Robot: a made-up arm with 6 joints.
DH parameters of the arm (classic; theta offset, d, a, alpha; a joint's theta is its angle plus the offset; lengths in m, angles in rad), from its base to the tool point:
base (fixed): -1.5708 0.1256 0 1.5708
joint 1: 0 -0.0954 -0.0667 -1.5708
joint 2: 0 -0.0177 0.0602 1.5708
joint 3: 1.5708 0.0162 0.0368 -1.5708
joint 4: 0 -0.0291 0.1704 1.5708
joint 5: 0 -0.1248 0.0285 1.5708
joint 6: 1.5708 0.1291 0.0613 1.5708
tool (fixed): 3.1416 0.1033 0 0
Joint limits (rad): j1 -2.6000..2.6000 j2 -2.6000..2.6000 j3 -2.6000..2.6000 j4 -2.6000..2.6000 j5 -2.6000..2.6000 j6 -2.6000..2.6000
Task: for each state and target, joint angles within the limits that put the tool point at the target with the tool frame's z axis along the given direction. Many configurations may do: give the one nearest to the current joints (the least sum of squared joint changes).
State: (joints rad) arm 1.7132 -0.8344 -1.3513 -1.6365 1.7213 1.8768
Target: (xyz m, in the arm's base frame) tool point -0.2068 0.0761 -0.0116 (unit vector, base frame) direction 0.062 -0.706 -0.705
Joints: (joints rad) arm 1.1070 -0.3560 -0.5273 -1.8697 2.6000 1.9753
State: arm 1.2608 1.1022 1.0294 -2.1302 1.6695 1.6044
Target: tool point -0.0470 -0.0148 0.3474 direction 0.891 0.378 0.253
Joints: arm 0.8498 0.3843 1.2458 -2.4209 0.8330 2.3429
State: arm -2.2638 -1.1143 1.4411 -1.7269 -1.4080 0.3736
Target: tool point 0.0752 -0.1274 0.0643 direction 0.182 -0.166 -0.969
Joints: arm -2.5028 -0.3566 1.1846 -1.5292 -1.9022 -0.0168
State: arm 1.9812 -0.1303 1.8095 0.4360 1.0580 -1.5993
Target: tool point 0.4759 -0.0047 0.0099 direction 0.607 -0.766 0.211
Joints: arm 1.2631 0.3040 0.7817 1.1247 1.1557 -1.5193
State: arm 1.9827 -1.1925 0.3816 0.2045 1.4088 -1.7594
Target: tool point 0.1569 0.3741 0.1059 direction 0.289 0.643 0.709
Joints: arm 1.5226 -0.4347 0.0142 -0.5017 2.1434 -2.2111
